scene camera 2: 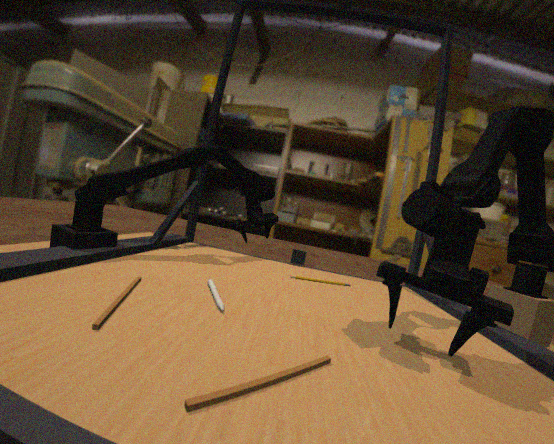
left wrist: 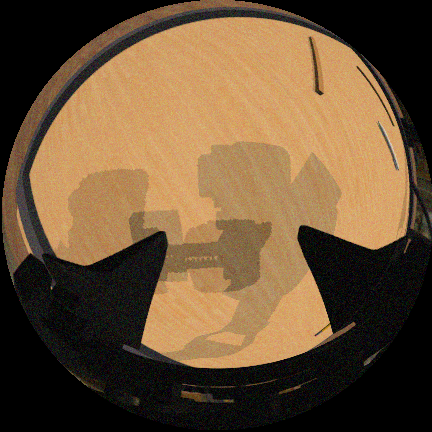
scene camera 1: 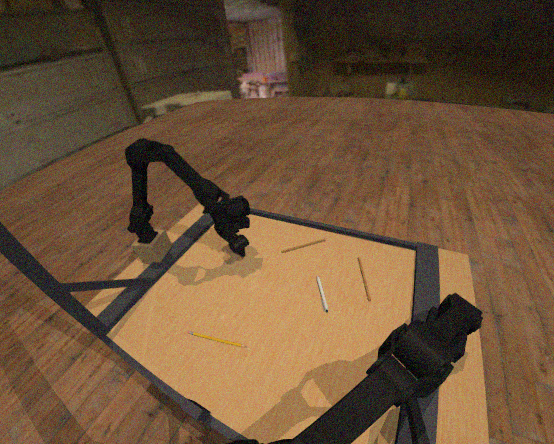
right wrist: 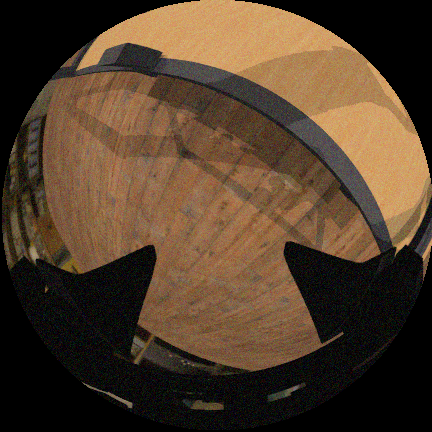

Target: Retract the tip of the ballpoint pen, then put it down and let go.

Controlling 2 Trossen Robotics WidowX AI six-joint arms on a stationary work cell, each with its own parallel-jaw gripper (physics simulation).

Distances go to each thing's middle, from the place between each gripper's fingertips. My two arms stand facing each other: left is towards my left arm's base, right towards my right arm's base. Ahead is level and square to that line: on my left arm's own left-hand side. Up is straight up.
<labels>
My right hand is 68 cm to the right of the tan block (scene camera 2: 525, 322), 49 cm short of it and 1 cm below it.
My left hand is 340 mm to the right of the tan block, 120 mm past it and 30 mm below it.
</labels>
